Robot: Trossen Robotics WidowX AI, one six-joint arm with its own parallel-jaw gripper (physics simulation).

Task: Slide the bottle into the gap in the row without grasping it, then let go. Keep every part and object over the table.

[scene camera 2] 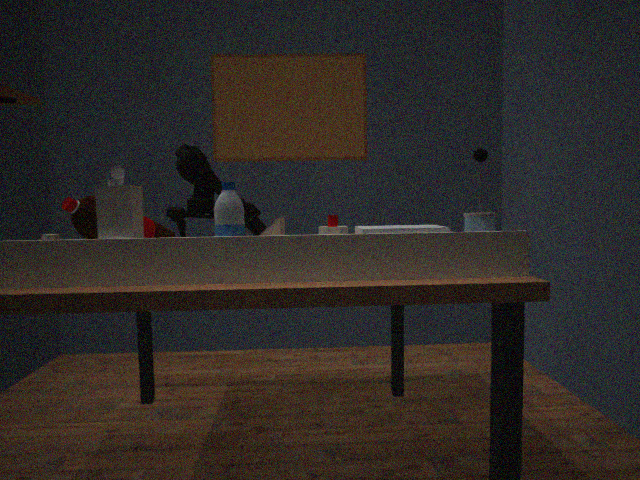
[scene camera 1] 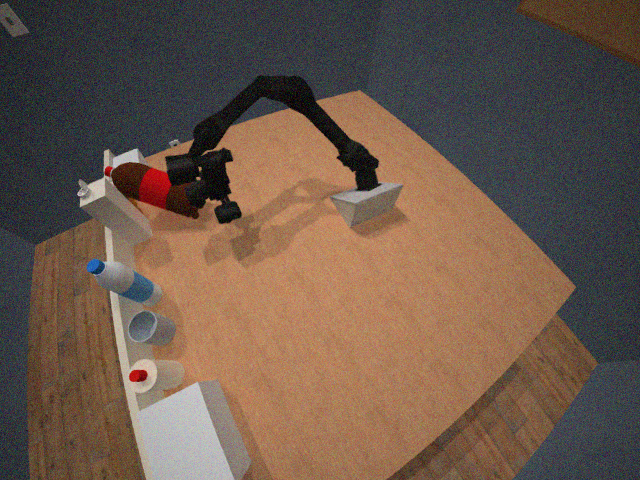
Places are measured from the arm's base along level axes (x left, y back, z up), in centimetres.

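Where they show: arm's base, origin of its link: [scene camera 2: 262, 233] [scene camera 1: 368, 187].
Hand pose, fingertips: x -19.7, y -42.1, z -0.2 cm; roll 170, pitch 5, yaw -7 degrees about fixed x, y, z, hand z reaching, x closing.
Observation:
Each offset is from my fingertips to the centre of the thing.
The brown bottle with a red label and red cap {dx -17.3, dy -14.1, dz +5.6 cm} [scene camera 1: 155, 187] [scene camera 2: 85, 219] is tilted far over, its cap end toward the pale box with a clear knob {dx -14.5, dy -26.9, dz +7.3 cm} [scene camera 1: 116, 211] [scene camera 2: 119, 211]. It appears to lean on that box; contact is not clear. The box partly hides it in scene camera 2. My gripper [scene camera 1: 202, 192] [scene camera 2: 197, 222] is open, with nothing between its fingers, close beside the bottle's lower part. The row's gap lies between the pale box and the white-and-blue bottle {dx +9.0, dy -30.1, dz +5.3 cm} [scene camera 1: 126, 281] [scene camera 2: 229, 211], which stands upright.
A grey cup {dx +20.3, dy -31.1, dz -1.2 cm} [scene camera 1: 152, 328], a red-capped pale container {dx +31.7, dy -33.0, dz +1.6 cm} [scene camera 1: 165, 373] [scene camera 2: 332, 227] and a large white box {dx +47.8, dy -31.6, dz +0.0 cm} [scene camera 1: 180, 434] continue the row. A small white box {dx -41.8, dy -21.6, dz -1.5 cm} [scene camera 1: 130, 156] stands beyond the tilted bottle. A low pale wall [scene camera 1: 118, 322] [scene camera 2: 310, 258] runs behind the row along the table edge.

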